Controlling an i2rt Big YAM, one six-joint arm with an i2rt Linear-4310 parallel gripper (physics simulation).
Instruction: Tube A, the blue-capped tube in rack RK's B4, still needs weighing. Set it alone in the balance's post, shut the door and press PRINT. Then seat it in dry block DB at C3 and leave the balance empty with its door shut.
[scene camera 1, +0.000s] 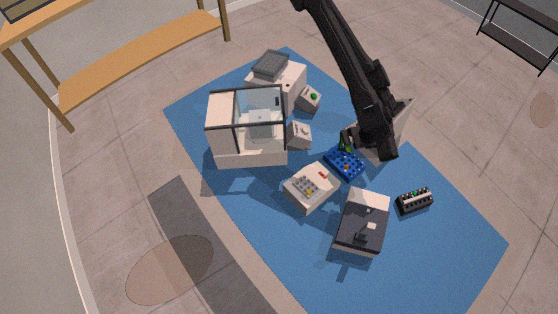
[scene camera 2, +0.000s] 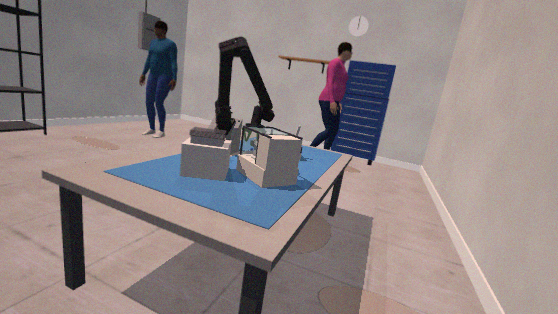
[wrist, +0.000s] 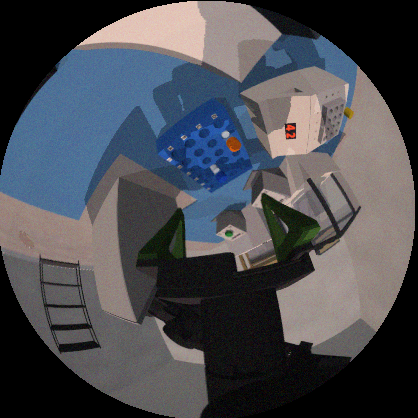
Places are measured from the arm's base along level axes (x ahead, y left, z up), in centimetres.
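Pixels of known places: gripper, fingertip midpoint: (scene camera 1: 351, 146) (scene camera 2: 251, 141) (wrist: 221, 203); arm's base at its link origin: (scene camera 2: 225, 126) (wrist: 136, 282).
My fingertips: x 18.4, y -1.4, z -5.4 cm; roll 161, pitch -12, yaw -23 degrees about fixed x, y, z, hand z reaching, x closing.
Note:
For each thing: its top centre in the pictures, then the offset to it from my fingertips. "spot": a spot on its surface instead.
- blue rack at its top centre: (wrist: 215, 160) (scene camera 1: 345, 160) dx +1.8, dy +0.1, dz -5.9 cm
- blue-capped tube at its top centre: (wrist: 220, 180) dx +0.9, dy -0.9, dz -3.4 cm
- balance at its top centre: (scene camera 1: 258, 101) (wrist: 328, 239) (scene camera 2: 266, 127) dx +16.6, dy -24.9, dz +13.4 cm
- dry block at its top centre: (wrist: 321, 128) (scene camera 1: 313, 180) dx +17.0, dy -0.6, dz -1.9 cm
- yellow-capped tube at its top centre: (wrist: 350, 114) (scene camera 1: 308, 191) dx +21.3, dy +1.9, dz -0.1 cm
- orange-capped tube at its top centre: (wrist: 235, 146) dx +4.8, dy +2.8, dz -3.4 cm
- green-button box at a spot on its surface: (scene camera 1: 309, 101) spot: dx -6.0, dy -25.1, dz -2.6 cm
- knob box at a spot on its surface: (scene camera 1: 300, 135) spot: dx +8.3, dy -15.3, dz -1.8 cm
- dark-lidded machine at a spot on its surface: (scene camera 1: 363, 226) spot: dx +20.3, dy +21.2, dz +6.0 cm
- black rack at its top centre: (scene camera 1: 417, 197) dx -5.3, dy +28.2, dz -4.1 cm
Rack RK is the blue rack (scene camera 1: 354, 170) (wrist: 192, 116) on the blue mat. The blue-capped tube (wrist: 220, 175) stands in it, near the side closest to my gripper in the wrist view; its exact hole cannot be read. My gripper (scene camera 1: 345, 148) (wrist: 221, 203) is open with nothing between its green fingers, just above that side of the rack. The balance (scene camera 1: 220, 112) (scene camera 2: 281, 161) has a glass chamber with a pale pan inside; no tube shows on it, and its door state is unclear. The dry block (scene camera 1: 316, 182) (wrist: 302, 107) shows a red 42 and holds a yellow-capped tube (scene camera 1: 309, 192) (wrist: 348, 113).
An orange-capped tube (wrist: 233, 144) stands in the rack. A green-button box (scene camera 1: 309, 101) and a knob box (scene camera 1: 300, 135) stand beside the balance. A dark-lidded machine (scene camera 1: 362, 225), a black rack (scene camera 1: 414, 201) and a tall grey wedge (wrist: 107, 235) stand around the work area.

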